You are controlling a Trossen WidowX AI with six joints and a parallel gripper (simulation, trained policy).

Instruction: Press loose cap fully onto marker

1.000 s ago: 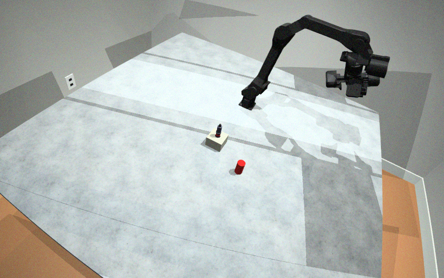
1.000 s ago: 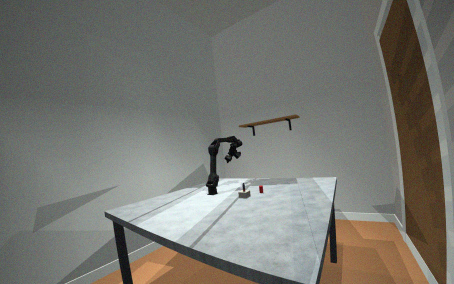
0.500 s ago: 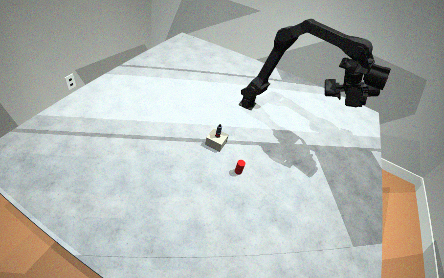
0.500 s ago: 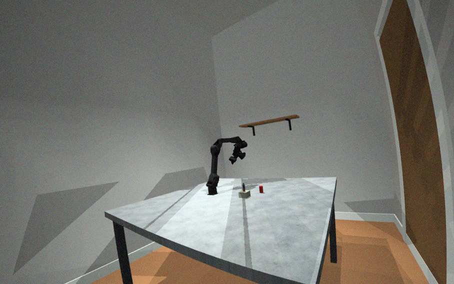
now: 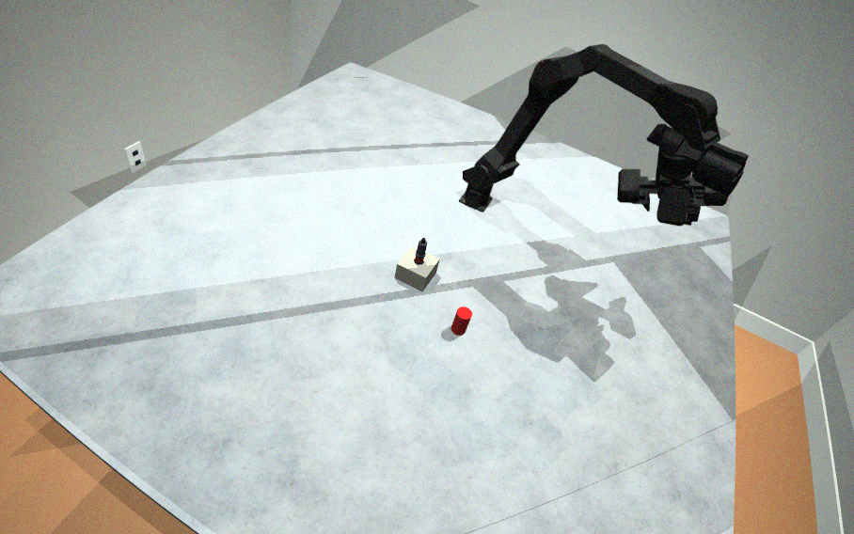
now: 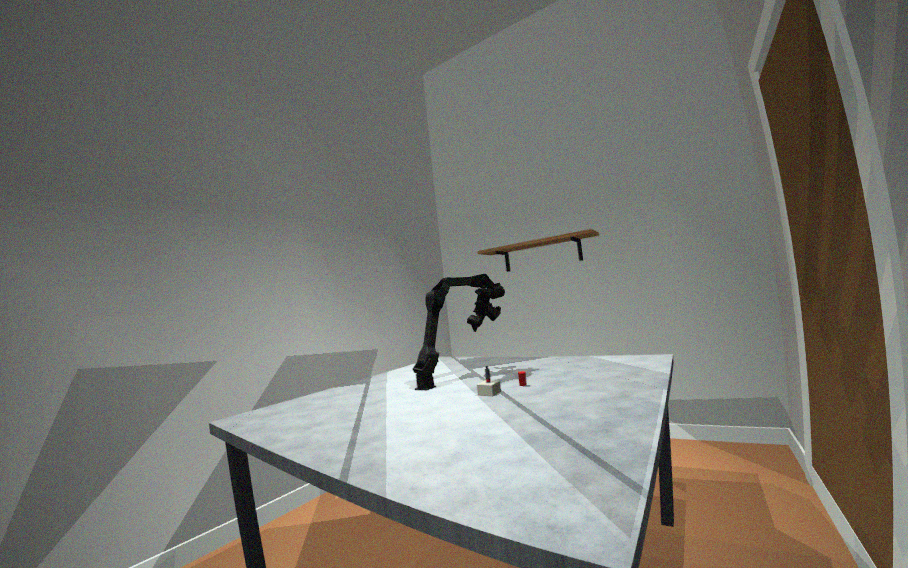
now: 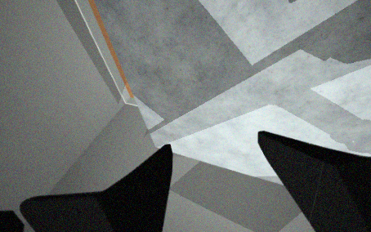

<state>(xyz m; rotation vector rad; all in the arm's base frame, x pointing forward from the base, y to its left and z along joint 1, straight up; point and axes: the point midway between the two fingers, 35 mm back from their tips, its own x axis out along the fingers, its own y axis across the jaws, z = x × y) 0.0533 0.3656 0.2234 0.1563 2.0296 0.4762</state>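
Right now my gripper tip is 33 cm short of the red cap, 26 cm to the left of it and 17 cm above it. Also, from my gripper tip: cream holder block 38 cm to the right, 26 cm ahead, 18 cm below; then dark marker 38 cm to the right, 26 cm ahead, 12 cm below.
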